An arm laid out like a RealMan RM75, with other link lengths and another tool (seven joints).
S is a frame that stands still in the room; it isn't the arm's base.
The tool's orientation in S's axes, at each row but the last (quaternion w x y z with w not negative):
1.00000, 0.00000, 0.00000, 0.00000
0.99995, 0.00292, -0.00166, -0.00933
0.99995, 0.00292, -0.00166, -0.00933
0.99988, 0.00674, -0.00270, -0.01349
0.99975, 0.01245, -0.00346, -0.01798
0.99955, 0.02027, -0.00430, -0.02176
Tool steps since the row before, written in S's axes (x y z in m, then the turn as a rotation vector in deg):
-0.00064, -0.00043, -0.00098, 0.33, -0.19, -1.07
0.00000, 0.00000, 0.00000, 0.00, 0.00, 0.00
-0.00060, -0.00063, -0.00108, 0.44, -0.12, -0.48
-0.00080, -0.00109, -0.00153, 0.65, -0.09, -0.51
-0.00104, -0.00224, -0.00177, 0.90, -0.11, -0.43
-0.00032, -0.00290, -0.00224, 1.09, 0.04, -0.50
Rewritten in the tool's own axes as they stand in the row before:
-0.00064, -0.00043, -0.00098, 0.33, -0.19, -1.07
0.00000, 0.00000, 0.00000, 0.00, 0.00, 0.00
-0.00059, -0.00065, -0.00107, 0.44, -0.11, -0.48
-0.00078, -0.00113, -0.00151, 0.65, -0.08, -0.51
-0.00097, -0.00232, -0.00171, 0.90, -0.09, -0.43
-0.00021, -0.00300, -0.00212, 1.08, 0.07, -0.51

